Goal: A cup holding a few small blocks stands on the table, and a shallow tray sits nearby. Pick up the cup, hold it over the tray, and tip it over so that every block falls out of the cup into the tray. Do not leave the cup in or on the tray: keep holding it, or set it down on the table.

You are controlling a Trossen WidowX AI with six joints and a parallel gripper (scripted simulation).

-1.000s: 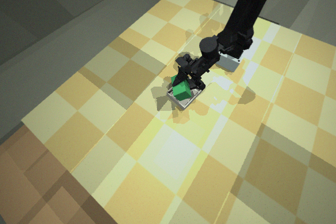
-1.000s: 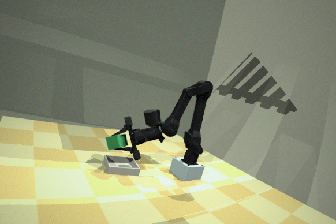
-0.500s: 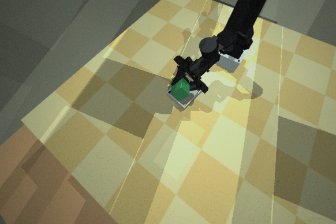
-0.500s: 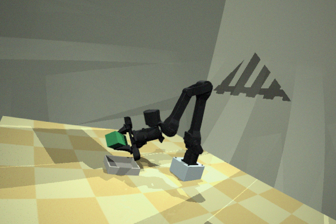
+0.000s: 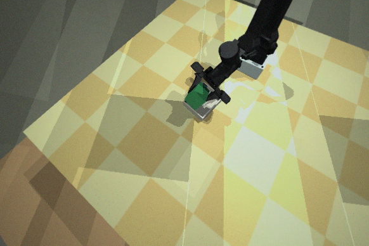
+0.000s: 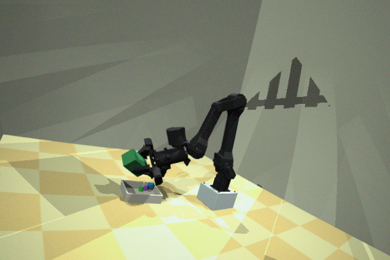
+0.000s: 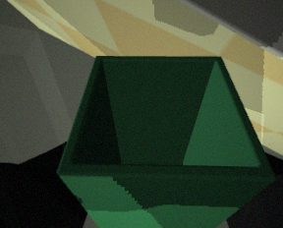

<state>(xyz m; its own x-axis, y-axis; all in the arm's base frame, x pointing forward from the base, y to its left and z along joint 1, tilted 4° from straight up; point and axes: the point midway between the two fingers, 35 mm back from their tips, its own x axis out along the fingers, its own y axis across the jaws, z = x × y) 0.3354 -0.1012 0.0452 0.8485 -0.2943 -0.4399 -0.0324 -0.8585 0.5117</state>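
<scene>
My gripper tip is now 3 cm below the green square cup and 1 cm to the right of it. Round my gripper tip: bright green block (10 cm below, 7 cm behind, 2 cm to the right); purple block (10 cm below, 9 cm behind, 1 cm to the right).
</scene>
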